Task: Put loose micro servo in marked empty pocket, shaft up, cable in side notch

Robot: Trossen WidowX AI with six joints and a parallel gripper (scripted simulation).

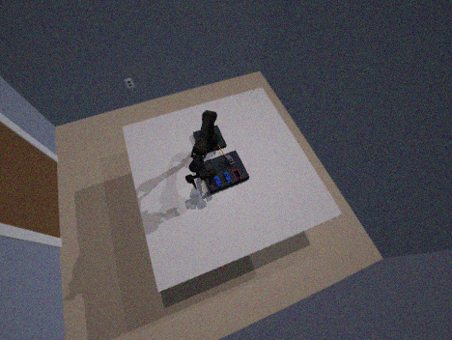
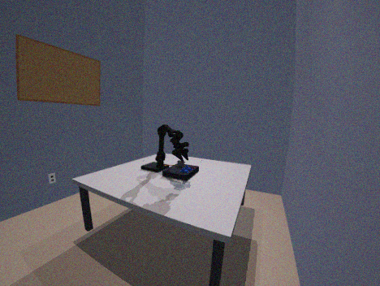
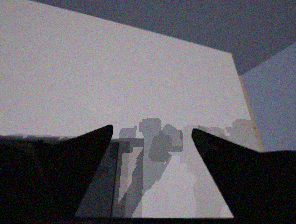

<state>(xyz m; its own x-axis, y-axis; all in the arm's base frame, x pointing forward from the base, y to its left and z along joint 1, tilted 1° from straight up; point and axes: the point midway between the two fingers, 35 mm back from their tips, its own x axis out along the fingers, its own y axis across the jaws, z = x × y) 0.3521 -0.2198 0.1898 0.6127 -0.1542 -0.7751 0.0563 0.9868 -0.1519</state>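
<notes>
The dark robot deck lies 16 cm behind my gripper tip, 20 cm to the left of it and 16 cm below it.
</notes>
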